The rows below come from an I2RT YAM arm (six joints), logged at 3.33 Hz.
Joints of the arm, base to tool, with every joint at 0 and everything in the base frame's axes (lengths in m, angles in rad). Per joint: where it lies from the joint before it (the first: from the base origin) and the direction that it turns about. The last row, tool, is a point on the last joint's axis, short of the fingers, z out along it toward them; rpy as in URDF.
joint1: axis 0 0 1 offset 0 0 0.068
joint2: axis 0 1 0 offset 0.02 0.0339 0.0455
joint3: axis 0 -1 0 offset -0.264 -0.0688 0
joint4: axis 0 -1 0 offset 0.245 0.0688 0.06
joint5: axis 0 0 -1 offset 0.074 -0.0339 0.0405
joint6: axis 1 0 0 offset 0.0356 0 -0.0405
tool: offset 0 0 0 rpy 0 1.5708 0
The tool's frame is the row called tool.
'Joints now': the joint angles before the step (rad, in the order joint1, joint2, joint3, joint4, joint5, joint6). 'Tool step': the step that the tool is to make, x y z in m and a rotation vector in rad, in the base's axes. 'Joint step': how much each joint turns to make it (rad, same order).
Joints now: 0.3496 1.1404 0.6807 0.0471 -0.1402 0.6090
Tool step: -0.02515 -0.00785 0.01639 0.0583 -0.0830 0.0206
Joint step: 0.0012 -0.1488 -0.0480 0.0000 -0.0275 0.0179
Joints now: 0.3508 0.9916 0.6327 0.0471 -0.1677 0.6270
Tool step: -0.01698 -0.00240 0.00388 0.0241 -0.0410 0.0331
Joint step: 0.0133 -0.0896 -0.0389 -0.0034 -0.0213 0.0023
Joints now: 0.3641 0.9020 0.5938 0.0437 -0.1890 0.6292
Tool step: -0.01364 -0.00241 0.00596 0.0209 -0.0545 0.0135
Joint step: 0.0130 -0.0774 -0.0256 0.0065 -0.0005 -0.0004
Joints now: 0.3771 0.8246 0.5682 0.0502 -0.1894 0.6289
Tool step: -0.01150 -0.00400 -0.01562 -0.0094 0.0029 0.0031
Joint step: 0.0030 -0.0633 -0.0755 0.0046 0.0015 -0.0076
